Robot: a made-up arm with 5 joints.
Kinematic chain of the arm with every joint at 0, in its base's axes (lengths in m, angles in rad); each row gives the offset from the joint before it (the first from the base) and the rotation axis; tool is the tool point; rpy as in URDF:
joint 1: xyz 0.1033 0 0.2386 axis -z
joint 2: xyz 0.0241 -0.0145 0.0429 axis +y
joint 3: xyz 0.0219 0 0.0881 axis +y
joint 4: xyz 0.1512 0 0.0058 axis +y
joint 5: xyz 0.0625 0.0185 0 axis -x
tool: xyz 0 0 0 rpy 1.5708 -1.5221 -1.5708
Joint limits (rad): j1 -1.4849..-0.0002 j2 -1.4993..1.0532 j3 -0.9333..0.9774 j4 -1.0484..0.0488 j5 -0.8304..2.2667
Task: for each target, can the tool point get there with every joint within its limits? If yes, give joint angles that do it. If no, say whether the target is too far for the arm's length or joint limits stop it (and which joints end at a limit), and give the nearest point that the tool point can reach.
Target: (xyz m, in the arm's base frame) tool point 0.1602 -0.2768 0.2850
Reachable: no: joint limits stop it (at a limit: joint 1, joint 2, joint 3, joint 4) | nearest point 0.0788 -0.2385 0.3829 | short by 0.133 m
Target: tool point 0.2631 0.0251 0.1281
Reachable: yes | joints -0.1311 0.7443 0.6406 -0.2811 1.9396
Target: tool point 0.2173 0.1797 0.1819
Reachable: yes | joints -0.9866 0.4513 0.5038 -0.0488 1.1021
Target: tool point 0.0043 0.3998 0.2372
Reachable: no: too far | nearest point 0.1267 0.3182 0.2547 | short by 0.148 m
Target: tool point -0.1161 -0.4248 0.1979
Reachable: no: too far | nearest point -0.0067 -0.2130 0.3829 | short by 0.302 m
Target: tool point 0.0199 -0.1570 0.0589
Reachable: no: joint limits stop it (at a limit: joint 1, joint 2, joint 3, joint 4) | nearest point 0.1225 0.0040 0.1134 | short by 0.199 m
